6 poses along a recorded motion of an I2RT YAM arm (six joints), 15 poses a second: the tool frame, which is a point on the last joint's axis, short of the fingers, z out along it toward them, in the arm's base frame.
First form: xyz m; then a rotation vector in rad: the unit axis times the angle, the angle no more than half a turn.
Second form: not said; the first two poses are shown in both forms.
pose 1, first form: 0.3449 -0.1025 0.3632 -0.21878 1.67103 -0.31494
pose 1, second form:
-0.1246 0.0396 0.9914
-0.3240 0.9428 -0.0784
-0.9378 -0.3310 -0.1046
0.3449 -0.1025 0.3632

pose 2, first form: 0.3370 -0.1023 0.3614 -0.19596 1.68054 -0.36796
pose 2, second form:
-0.1451 0.0824 0.9860
-0.3372 0.9328 -0.1275
-0.9302 -0.3510 -0.1076
0.3370 -0.1023 0.3614

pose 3, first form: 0.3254 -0.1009 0.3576 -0.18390 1.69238 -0.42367
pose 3, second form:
-0.1695 0.1179 0.9785
-0.3570 0.9180 -0.1724
-0.9186 -0.3786 -0.1135
0.3254 -0.1009 0.3576

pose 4, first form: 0.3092 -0.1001 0.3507 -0.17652 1.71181 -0.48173
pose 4, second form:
-0.2027 0.1484 0.9679
-0.3782 0.8999 -0.2171
-0.9033 -0.4101 -0.1263
0.3092 -0.1001 0.3507

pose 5, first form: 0.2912 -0.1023 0.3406 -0.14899 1.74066 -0.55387
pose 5, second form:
-0.2506 0.1947 0.9483
-0.3891 0.8767 -0.2828
-0.8864 -0.4399 -0.1440
0.2912 -0.1023 0.3406

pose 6, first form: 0.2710 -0.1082 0.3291 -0.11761 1.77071 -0.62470
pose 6, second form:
-0.3005 0.2393 0.9233
-0.3930 0.8509 -0.3485
-0.8691 -0.4675 -0.1616
0.2710 -0.1082 0.3291

